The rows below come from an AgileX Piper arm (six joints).
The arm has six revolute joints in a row. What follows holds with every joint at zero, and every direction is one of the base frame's. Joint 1 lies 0.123 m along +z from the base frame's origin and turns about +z. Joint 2 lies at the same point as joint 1 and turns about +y. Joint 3 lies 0.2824 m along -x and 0.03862 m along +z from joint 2 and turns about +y. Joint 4 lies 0.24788 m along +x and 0.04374 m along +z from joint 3 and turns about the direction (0.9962, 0, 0.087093). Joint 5 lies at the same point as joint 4 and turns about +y. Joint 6 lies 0.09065 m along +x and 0.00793 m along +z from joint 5 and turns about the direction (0.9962, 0, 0.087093). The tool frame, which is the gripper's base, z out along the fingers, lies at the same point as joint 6; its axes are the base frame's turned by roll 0, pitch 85.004 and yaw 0 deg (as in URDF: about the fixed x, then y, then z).
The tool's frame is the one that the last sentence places.
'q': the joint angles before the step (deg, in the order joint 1, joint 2, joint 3, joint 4, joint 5, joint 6). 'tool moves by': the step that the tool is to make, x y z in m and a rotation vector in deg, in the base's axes. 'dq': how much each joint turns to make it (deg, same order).
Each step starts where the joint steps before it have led.
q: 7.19 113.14 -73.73 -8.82 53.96 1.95
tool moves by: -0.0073 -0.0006 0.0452 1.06 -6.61 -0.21
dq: 0.00 -7.10 0.01 0.30 0.41 0.00
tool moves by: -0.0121 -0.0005 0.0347 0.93 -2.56 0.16
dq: 0.01 -5.35 -0.56 1.05 3.17 -1.01
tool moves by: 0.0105 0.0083 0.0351 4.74 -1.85 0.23
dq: -0.01 0.01 -8.13 5.36 5.53 -2.34
